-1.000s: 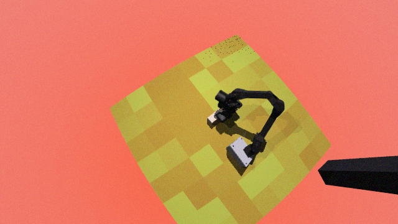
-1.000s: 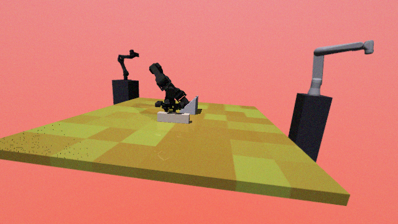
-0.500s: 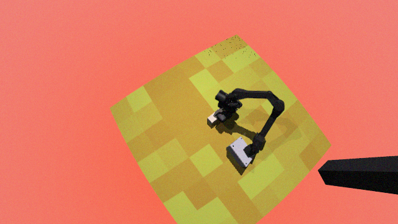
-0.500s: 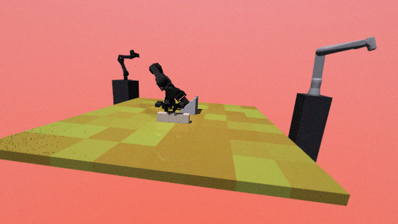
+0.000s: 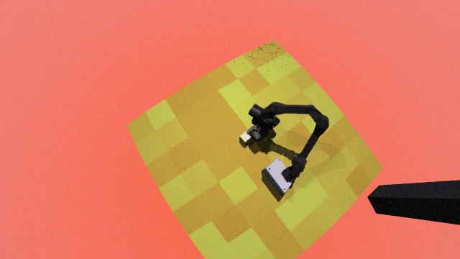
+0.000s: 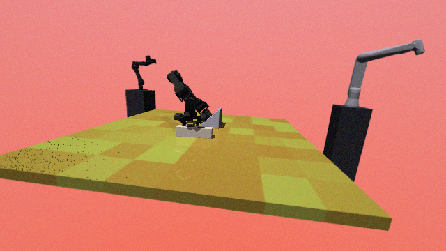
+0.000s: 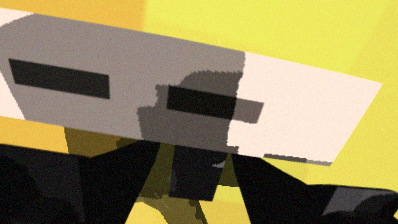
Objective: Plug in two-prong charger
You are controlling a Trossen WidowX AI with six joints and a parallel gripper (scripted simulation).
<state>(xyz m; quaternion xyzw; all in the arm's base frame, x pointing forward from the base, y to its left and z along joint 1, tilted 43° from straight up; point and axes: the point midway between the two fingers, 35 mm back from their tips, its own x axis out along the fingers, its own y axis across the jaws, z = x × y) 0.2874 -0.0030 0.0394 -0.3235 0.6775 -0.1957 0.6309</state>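
The dark two-prong charger lies 20 mm ahead of my gripper tip and 10 mm above it.
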